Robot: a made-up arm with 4 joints.
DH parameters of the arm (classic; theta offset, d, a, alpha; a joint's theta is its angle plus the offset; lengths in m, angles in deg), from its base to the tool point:
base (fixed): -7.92 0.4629 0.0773 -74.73
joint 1: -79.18 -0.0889 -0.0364 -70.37
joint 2: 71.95 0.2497 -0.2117 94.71
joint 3: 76.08 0.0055 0.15 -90
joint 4: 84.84 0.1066 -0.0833 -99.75
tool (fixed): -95.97 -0.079 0 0
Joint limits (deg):
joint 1: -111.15..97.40
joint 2: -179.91..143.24
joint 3: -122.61..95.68
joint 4: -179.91..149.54
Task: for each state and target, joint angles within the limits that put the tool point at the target. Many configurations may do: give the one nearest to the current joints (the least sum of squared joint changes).
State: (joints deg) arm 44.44 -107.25 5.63 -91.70
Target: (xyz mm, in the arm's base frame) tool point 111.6 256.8 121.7
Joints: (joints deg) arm 24.38 -54.14 11.22 -96.23
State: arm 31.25 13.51 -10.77 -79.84
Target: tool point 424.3 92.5 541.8
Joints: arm 2.53 33.06 -58.95 -74.33
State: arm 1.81 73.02 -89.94 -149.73
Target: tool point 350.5 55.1 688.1
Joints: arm -30.19 70.36 -70.55 -147.85
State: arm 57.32 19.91 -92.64 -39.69
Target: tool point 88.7 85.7 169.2
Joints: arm 96.29 28.01 -90.82 -30.36
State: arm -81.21 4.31 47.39 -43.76
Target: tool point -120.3 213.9 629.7
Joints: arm -96.74 46.53 72.19 -59.32
